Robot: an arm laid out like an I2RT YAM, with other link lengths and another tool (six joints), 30 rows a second.
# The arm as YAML. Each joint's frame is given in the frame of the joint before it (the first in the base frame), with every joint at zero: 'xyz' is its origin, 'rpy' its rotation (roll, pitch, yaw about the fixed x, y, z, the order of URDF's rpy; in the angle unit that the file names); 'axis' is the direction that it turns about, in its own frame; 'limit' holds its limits. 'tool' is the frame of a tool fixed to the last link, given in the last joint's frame.
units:
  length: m
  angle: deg
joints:
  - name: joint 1
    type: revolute
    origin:
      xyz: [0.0, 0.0, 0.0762]
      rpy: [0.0, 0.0, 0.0]
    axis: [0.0, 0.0, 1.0]
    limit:
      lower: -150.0
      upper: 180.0
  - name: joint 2
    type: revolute
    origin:
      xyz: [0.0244, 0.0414, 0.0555]
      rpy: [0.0, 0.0, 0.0]
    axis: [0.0, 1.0, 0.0]
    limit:
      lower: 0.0
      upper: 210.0
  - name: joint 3
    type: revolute
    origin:
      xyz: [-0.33, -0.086, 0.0]
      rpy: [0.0, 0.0, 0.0]
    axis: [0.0, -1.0, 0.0]
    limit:
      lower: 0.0
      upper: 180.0
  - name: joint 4
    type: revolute
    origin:
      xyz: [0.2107, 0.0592, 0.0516]
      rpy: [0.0, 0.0, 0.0]
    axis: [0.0, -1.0, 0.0]
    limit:
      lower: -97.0
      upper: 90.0
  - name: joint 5
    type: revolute
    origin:
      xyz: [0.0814, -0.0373, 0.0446]
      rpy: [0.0, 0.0, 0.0]
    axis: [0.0, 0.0, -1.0]
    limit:
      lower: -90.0
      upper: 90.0
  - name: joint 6
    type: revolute
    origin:
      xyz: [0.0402, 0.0, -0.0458]
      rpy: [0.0, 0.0, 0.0]
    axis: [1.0, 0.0, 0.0]
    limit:
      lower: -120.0
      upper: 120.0
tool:
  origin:
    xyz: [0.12, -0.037, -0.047]
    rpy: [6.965, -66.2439, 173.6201]
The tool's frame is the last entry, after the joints.
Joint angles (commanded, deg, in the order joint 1, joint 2, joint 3, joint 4, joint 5, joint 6), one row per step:
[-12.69, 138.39, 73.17, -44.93, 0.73, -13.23]
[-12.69, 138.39, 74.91, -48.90, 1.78, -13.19]
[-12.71, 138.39, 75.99, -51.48, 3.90, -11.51]
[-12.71, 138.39, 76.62, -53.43, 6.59, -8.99]
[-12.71, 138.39, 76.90, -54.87, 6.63, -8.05]
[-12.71, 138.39, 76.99, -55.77, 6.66, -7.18]
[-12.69, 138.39, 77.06, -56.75, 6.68, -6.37]
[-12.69, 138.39, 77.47, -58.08, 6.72, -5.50]
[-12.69, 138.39, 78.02, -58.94, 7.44, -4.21]
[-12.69, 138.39, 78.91, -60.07, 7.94, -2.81]
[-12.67, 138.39, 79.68, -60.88, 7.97, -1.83]
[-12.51, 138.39, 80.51, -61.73, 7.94, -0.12]
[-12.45, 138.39, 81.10, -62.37, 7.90, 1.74]
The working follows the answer.
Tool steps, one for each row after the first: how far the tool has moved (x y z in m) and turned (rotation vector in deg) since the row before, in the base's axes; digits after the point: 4 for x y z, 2 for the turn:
[-0.0034, -0.0022, 0.0098, -0.48, 2.39, 0.34]
[-0.0038, -0.0041, 0.0084, -2.23, 1.96, -0.73]
[-0.0046, -0.0047, 0.0079, -3.16, 1.83, -1.17]
[-0.0036, 0.0014, 0.0038, -0.20, 1.12, -0.82]
[-0.0029, 0.0012, 0.0025, -0.25, 0.78, -0.76]
[-0.0031, 0.0013, 0.0028, -0.20, 0.88, -0.68]
[-0.0022, 0.0011, 0.0038, -0.26, 0.90, -0.74]
[-0.0002, -0.0009, 0.0033, -1.19, 0.42, -0.77]
[0.0009, -0.0005, 0.0038, -1.08, 0.30, -0.96]
[0.0015, 0.0005, 0.0024, -0.51, 0.02, -0.81]
[0.0017, 0.0019, 0.0027, -0.84, -0.03, -1.33]
[0.0007, 0.0018, 0.0021, -0.90, -0.01, -1.56]

Tool pose at each row, in the base's axes (x y z in m, rotation vector in deg; rounded; the steps above come from the unrounded poses):
[0.2644, -0.1328, -0.0318, -174.97, -3.78, -5.93]
[0.2611, -0.1351, -0.0220, -175.47, -4.18, -2.24]
[0.2573, -0.1391, -0.0136, -177.70, -3.02, 0.80]
[0.2527, -0.1438, -0.0057, 179.10, 1.14, -3.71]
[0.2491, -0.1424, -0.0018, 178.89, -0.14, -5.47]
[0.2463, -0.1412, 0.0007, 178.61, -1.32, -6.70]
[0.2431, -0.1399, 0.0035, 178.36, -2.38, -8.07]
[0.2409, -0.1388, 0.0072, 178.04, -3.53, -9.47]
[0.2407, -0.1398, 0.0105, 176.82, -4.78, -10.04]
[0.2417, -0.1402, 0.0143, 175.72, -6.31, -10.43]
[0.2432, -0.1398, 0.0167, 175.20, -7.58, -10.44]
[0.2449, -0.1379, 0.0193, 174.35, -9.65, -10.37]
[0.2456, -0.1361, 0.0215, 173.39, -12.05, -10.34]

